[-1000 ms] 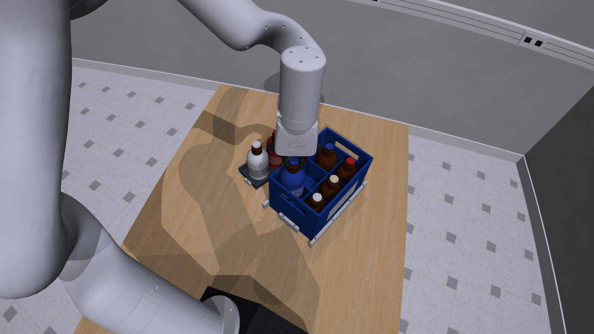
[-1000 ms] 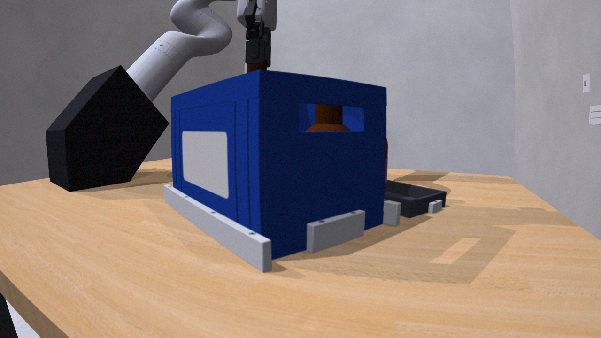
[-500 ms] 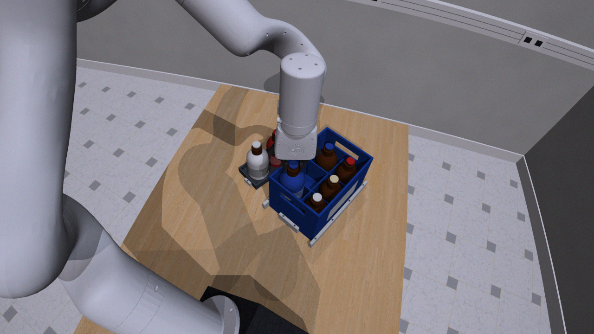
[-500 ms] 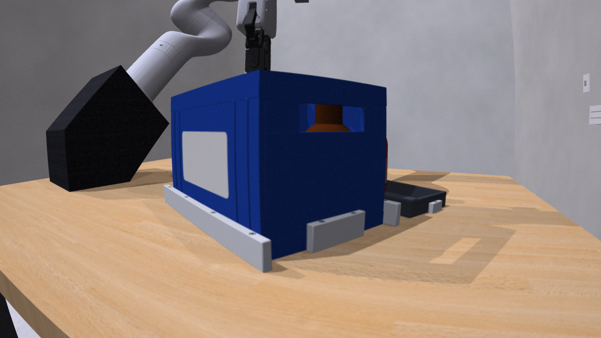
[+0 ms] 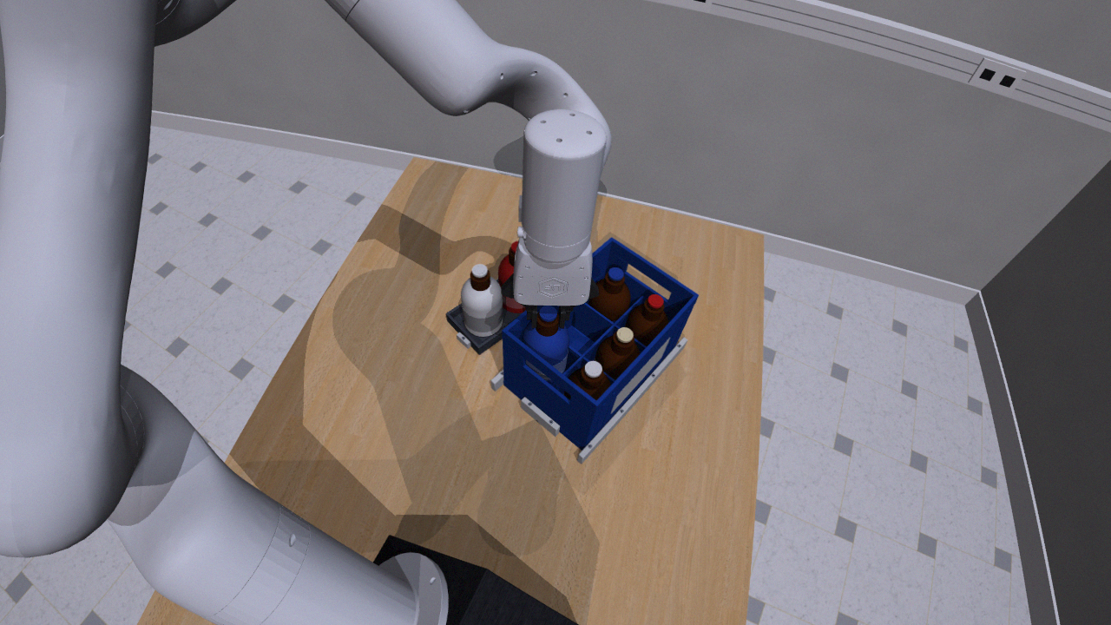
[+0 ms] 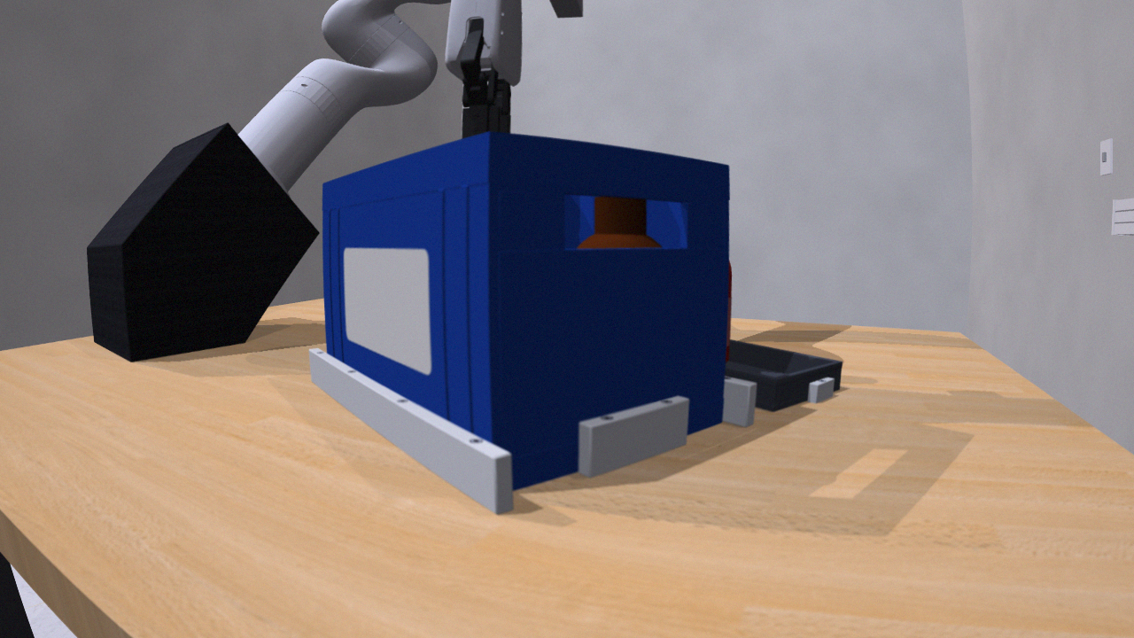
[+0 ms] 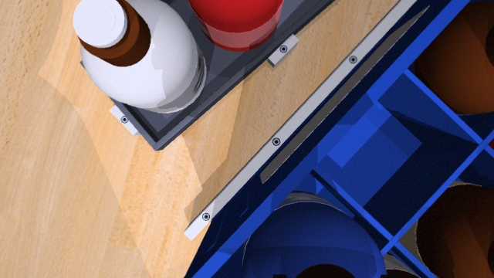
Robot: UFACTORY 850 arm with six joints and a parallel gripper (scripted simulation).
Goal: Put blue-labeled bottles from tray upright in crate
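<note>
Right now the blue-labeled bottle is 70 mm below my hand. The rest, counted from my hand: white-labeled bottle 90 mm ahead, 140 mm to the left, 130 mm below; blue crate 60 mm ahead, 80 mm to the right, 130 mm below; red-labeled bottle 160 mm ahead, 90 mm to the left, 130 mm below.
</note>
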